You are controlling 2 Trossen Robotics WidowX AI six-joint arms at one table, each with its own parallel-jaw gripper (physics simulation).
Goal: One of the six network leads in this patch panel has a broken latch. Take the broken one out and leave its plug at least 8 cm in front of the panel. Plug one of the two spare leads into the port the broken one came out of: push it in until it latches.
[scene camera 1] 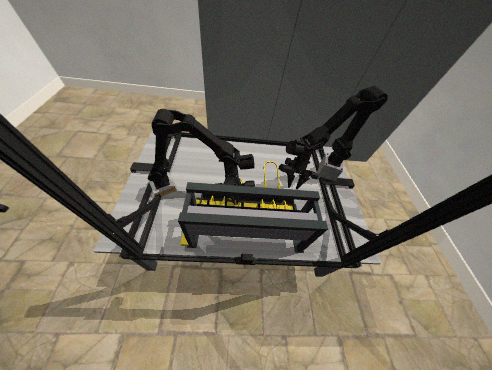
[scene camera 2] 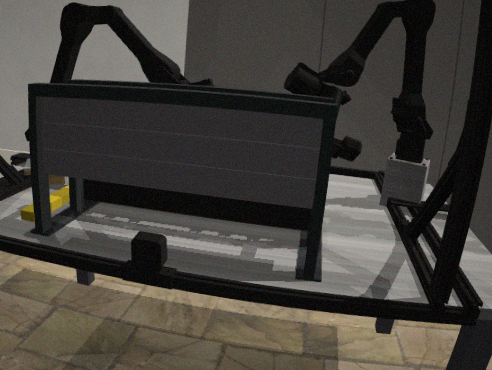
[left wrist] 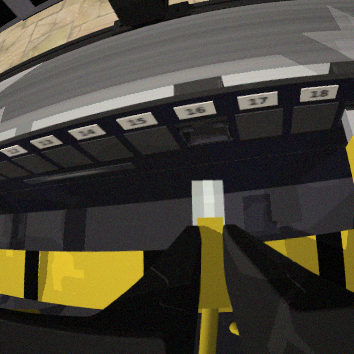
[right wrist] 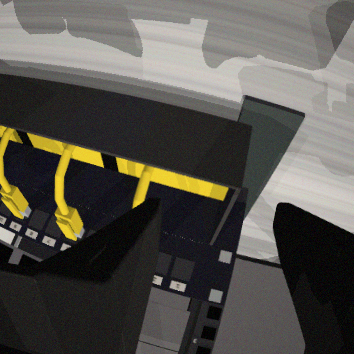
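Note:
The dark patch panel stands in a frame on the table. My left gripper is shut on a yellow plug with a clear tip. In the left wrist view the tip lies just below the open port 16, apart from it. Its fingers are hidden in scene camera 1. My right gripper is open and empty, near the panel's end. Yellow leads end at the port row; a third lead is partly behind a finger. Latch condition cannot be told.
A yellow cable loop rises between the arms. Another yellow plug shows at the left wrist view's right edge. Yellow strips run along the panel. A yellow block lies by the frame's left legs.

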